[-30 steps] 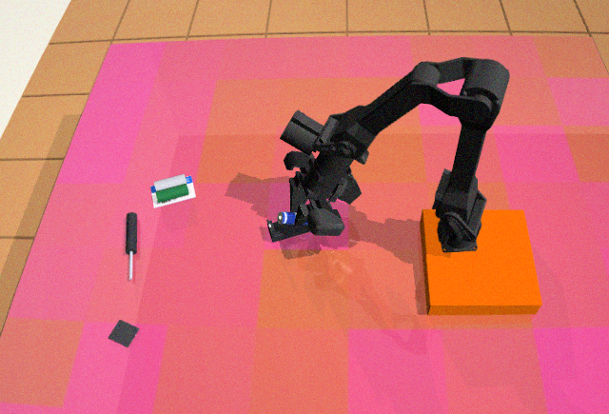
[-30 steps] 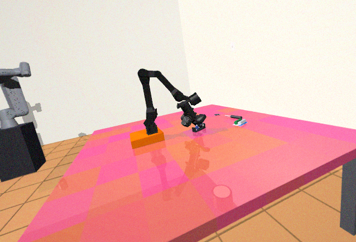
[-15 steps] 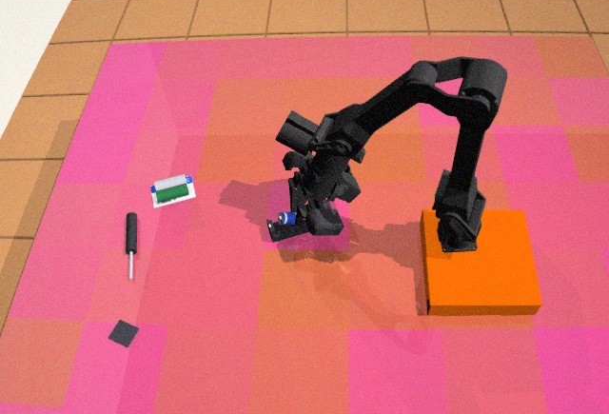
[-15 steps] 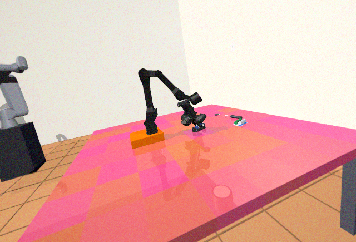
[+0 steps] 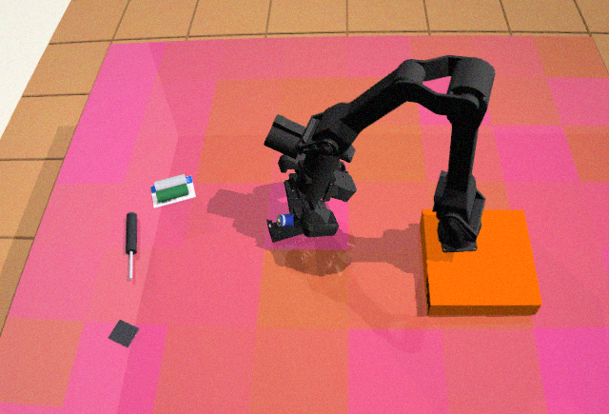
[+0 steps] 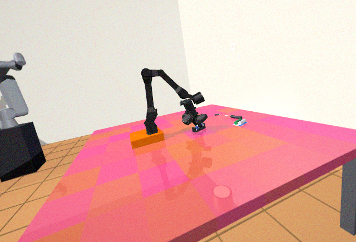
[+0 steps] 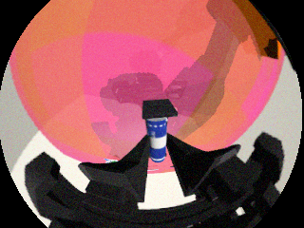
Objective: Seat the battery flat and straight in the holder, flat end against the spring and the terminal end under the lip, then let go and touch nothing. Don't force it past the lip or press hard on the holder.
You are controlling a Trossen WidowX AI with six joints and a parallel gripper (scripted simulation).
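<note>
My gripper tip is 1 cm below the white battery. The rest, counted from my gripper tip: black-handled screwdriver: 32 cm ahead, 4 cm to the left, 1 cm below; then white card: 26 cm ahead, 11 cm to the right, 1 cm below.
</note>
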